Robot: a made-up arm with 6 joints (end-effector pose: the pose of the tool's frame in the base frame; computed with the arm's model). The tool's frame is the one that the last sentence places. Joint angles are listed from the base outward.
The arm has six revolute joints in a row. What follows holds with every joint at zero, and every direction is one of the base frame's. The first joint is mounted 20.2 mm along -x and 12.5 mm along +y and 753.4 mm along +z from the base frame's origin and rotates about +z. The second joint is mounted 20 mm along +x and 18.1 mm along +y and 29.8 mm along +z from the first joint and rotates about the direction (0, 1, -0.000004). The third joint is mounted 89.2 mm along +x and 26.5 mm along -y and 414.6 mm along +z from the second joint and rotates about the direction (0, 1, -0.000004). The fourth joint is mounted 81.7 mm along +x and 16.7 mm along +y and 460.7 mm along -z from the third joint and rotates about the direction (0, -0.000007, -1). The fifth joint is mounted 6.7 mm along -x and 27 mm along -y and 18.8 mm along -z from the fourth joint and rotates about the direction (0, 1, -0.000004). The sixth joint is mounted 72.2 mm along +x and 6.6 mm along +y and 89.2 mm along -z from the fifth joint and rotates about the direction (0, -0.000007, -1). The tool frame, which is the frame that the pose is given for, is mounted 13.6 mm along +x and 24.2 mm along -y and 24.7 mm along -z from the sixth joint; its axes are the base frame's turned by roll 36.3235, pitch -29.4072 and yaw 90.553 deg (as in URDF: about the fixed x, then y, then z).
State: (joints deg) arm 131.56 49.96 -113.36 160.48 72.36 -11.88
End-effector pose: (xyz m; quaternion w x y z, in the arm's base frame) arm -0.7402 0.7092 0.8476 0.0012 0.9818 0.1881 0.0279
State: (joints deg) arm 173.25 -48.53 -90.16 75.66 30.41 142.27
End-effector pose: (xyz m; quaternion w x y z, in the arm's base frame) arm -0.1383 -0.0030 1.6201 0.3119 0.5670 0.7615 0.0366
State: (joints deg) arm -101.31 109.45 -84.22 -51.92 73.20 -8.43
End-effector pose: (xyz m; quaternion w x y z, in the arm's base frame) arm -0.1425 -0.1469 -0.0051 0.3183 0.9221 -0.0314 0.2178
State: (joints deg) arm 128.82 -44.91 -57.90 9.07 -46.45 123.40
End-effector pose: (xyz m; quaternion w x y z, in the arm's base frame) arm -0.1638 0.2336 1.4358 0.1176 -0.9734 0.1924 0.0396
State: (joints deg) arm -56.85 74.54 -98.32 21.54 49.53 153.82
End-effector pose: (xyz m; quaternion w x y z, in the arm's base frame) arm 0.3862 -0.5613 0.2762 0.4158 -0.0044 -0.1579 -0.8956
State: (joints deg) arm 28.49 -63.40 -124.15 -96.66 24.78 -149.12
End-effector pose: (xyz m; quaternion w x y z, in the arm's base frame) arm -0.4370 -0.1919 1.6472 0.3985 -0.2597 0.8782 0.0496
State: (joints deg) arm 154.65 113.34 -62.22 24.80 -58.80 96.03
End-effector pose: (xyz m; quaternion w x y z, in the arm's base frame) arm -0.0684 0.1110 0.0895 0.2208 0.3493 0.0100 0.9106
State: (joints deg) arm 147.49 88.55 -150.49 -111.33 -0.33 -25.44
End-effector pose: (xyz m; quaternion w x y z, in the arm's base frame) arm -0.9188 0.4615 0.4992 0.7695 0.6161 0.1661 -0.0281
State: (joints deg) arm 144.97 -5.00 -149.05 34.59 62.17 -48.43
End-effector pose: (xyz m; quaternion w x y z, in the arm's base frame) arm -0.3022 0.1841 1.7692 0.8172 -0.1455 0.4001 -0.3885
